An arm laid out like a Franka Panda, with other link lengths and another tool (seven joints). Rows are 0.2 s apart.
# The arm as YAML. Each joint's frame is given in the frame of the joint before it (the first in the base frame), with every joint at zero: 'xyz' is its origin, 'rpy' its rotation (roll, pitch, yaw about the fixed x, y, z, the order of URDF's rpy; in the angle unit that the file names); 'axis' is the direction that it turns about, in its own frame. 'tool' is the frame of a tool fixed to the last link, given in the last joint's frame.
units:
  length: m
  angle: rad
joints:
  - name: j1
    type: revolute
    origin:
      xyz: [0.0, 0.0, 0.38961]
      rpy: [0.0, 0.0, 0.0]
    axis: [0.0, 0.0, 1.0]
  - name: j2
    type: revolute
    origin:
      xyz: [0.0, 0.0, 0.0]
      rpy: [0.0, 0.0, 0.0]
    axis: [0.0, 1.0, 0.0]
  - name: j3
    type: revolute
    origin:
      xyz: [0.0, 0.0, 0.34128]
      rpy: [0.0, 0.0, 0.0]
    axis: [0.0, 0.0, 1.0]
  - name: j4
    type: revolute
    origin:
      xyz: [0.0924, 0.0, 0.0]
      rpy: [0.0, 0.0, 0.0]
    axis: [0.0, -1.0, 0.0]
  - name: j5
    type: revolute
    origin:
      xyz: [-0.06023, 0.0, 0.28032]
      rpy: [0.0, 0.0, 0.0]
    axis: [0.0, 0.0, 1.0]
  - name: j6
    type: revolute
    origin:
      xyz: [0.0, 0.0, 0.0]
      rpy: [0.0, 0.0, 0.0]
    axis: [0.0, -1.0, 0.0]
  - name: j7
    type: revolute
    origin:
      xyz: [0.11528, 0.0, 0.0]
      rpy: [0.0, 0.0, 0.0]
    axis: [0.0, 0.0, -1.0]
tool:
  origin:
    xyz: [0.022, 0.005, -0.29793]
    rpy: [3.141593, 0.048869, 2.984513]
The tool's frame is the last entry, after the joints.
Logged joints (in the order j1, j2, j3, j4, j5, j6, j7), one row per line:
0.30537, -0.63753, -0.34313, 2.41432, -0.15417, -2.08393, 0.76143
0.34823, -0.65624, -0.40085, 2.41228, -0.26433, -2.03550, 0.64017
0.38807, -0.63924, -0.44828, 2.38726, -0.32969, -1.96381, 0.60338
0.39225, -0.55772, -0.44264, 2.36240, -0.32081, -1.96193, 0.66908
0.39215, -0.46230, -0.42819, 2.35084, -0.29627, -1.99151, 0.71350
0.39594, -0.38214, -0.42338, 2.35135, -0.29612, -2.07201, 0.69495
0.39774, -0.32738, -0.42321, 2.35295, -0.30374, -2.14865, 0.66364
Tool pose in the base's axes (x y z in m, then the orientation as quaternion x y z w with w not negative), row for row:
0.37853, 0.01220, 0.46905, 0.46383, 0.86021, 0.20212, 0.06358
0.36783, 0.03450, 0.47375, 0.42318, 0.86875, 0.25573, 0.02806
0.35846, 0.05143, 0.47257, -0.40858, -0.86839, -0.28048, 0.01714
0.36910, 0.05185, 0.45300, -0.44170, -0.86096, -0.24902, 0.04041
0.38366, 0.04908, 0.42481, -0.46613, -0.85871, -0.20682, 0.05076
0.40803, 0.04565, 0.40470, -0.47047, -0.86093, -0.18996, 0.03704
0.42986, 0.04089, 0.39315, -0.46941, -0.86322, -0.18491, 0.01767
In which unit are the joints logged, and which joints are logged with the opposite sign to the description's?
The joints are logged in radians. Opposite sign: j4, j5, j6.
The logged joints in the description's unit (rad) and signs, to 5 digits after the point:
0.30537, -0.63753, -0.34313, -2.41432, 0.15417, 2.08393, 0.76143
0.34823, -0.65624, -0.40085, -2.41228, 0.26433, 2.03550, 0.64017
0.38807, -0.63924, -0.44828, -2.38726, 0.32969, 1.96381, 0.60338
0.39225, -0.55772, -0.44264, -2.36240, 0.32081, 1.96193, 0.66908
0.39215, -0.46230, -0.42819, -2.35084, 0.29627, 1.99151, 0.71350
0.39594, -0.38214, -0.42338, -2.35135, 0.29612, 2.07201, 0.69495
0.39774, -0.32738, -0.42321, -2.35295, 0.30374, 2.14865, 0.66364

